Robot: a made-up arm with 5 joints.
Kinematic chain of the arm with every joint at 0, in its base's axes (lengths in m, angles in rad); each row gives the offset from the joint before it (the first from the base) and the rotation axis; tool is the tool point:
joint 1: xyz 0 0 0.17 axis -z
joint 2: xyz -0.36 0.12 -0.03 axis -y
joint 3: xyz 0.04 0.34 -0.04 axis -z
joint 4: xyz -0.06 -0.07 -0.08 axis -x
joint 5: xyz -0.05 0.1 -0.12 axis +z
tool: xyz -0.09 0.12 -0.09
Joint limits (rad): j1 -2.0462..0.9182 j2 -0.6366..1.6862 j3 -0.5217..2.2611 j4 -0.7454..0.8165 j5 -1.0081..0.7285
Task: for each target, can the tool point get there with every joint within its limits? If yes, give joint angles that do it. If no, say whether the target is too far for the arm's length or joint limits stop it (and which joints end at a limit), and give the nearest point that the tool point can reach.
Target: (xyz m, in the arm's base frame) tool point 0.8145 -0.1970 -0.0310
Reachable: no: joint limits stop it (at a limit: joint 1, joint 2, joint 4) | nearest point 0.4488 0.2293 0.0582 | short by 0.569 m
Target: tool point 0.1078 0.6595 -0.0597
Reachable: yes | joints 0.3988 1.3877 -0.2339 -0.3407 -0.3735
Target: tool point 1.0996 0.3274 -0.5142
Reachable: no: too far | nearest point 0.5252 0.4499 -0.1340 | short by 0.700 m
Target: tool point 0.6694 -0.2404 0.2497
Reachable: no: joint limits stop it (at a limit: joint 1, joint 2, joint 3, joint 4) | nearest point 0.3419 0.1542 0.1711 | short by 0.519 m
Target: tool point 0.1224 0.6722 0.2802
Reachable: yes | joints 0.2397 1.2810 1.7069 -0.3268 0.4788
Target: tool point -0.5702 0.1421 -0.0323
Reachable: yes | joints -1.4012 0.8001 1.9281 0.4160 -0.3089
